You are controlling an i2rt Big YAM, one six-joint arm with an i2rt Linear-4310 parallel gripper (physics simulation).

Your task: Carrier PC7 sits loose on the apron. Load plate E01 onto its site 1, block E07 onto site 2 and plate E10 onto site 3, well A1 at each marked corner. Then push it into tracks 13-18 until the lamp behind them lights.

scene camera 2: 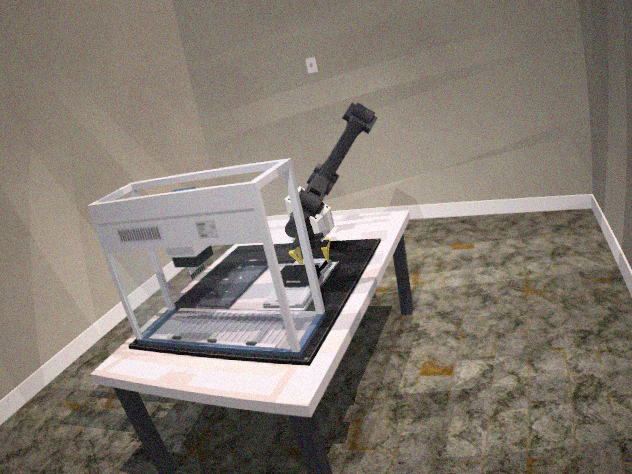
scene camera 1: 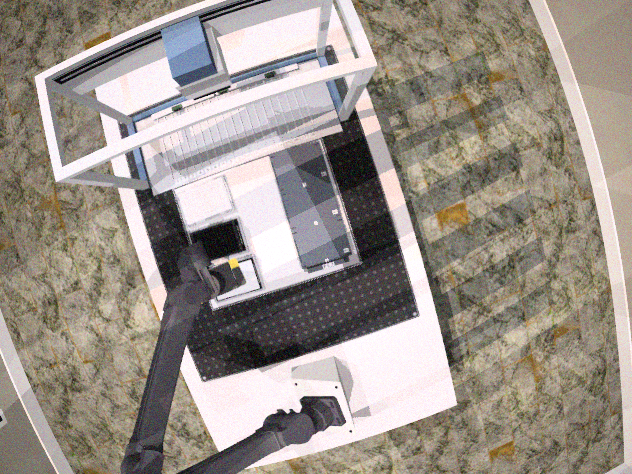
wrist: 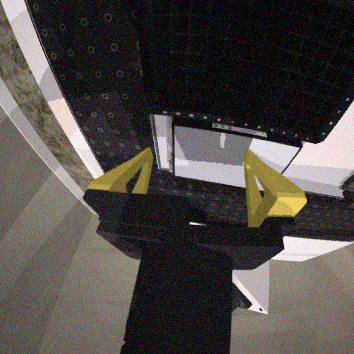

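My gripper is open and empty, low over the third rectangle at the near end of the left row. This rectangle, pale with a dark rim, lies between and beyond the yellow fingers in the wrist view. Beside it stands the black block, then a white plate nearer the tracks. Their labels are unreadable. A dark grey panel with small white marks, apparently the carrier, lies to the right with nothing on it. Ribbed tracks lie beyond.
A white overhead frame stands around the tracks, with a blue-topped head hanging in it. Small dark green pieces sit behind the tracks. The black perforated mat surrounds the white apron.
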